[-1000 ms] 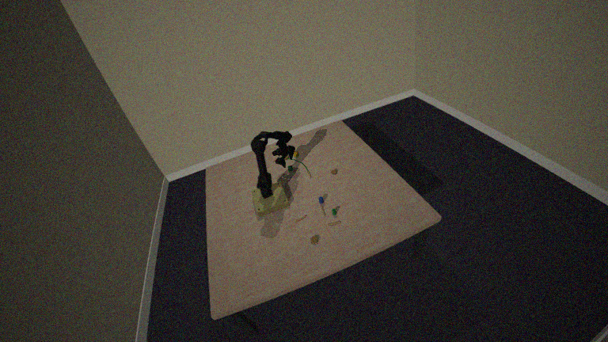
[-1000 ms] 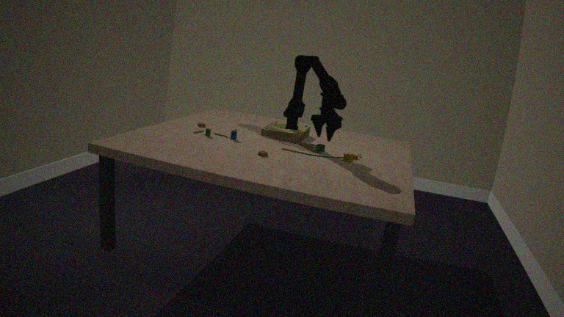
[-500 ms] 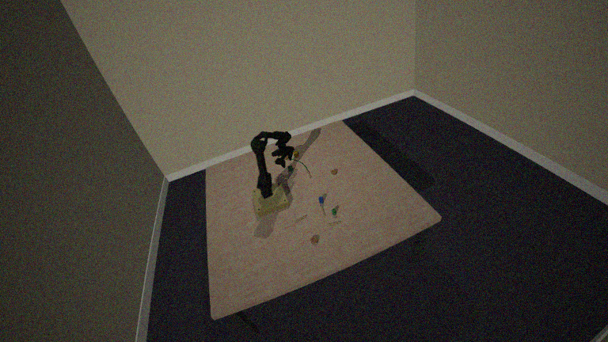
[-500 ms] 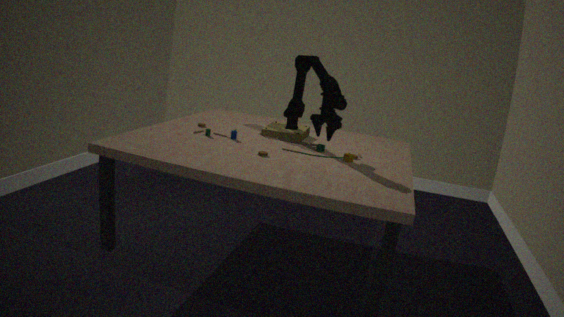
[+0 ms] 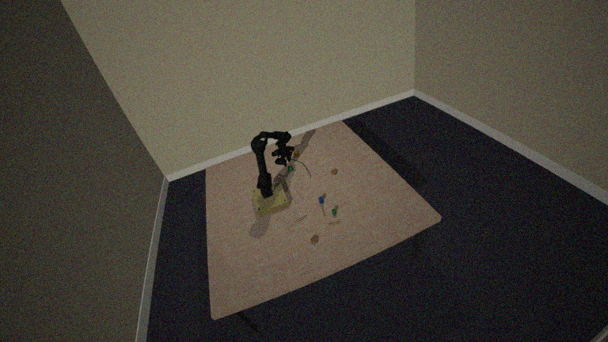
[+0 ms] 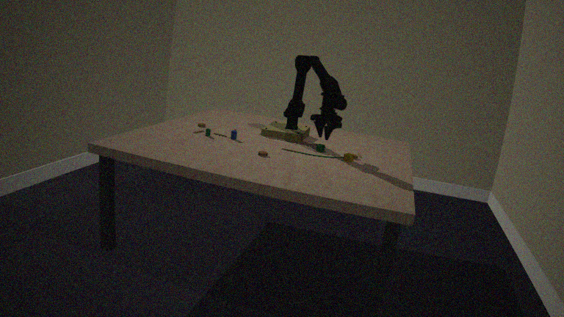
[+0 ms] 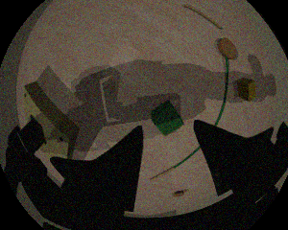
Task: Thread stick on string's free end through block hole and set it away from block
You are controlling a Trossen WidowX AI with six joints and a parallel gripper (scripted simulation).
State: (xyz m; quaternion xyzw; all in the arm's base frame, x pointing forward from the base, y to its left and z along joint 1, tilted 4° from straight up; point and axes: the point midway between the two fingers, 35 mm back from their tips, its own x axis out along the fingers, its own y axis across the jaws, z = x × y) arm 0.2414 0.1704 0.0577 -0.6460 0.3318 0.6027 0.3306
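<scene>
The green block lies 40 mm below my gripper tip, 10 mm to the right of it and 10 mm ahead of it. The rest, counted from my gripper tip: yellow block (130 mm ahead, 120 mm to the left, 40 mm below); blue cylinder (420 mm to the right, 40 mm below, 20 mm ahead); green cylinder (550 mm to the right, 40 mm below, 30 mm ahead).
</scene>
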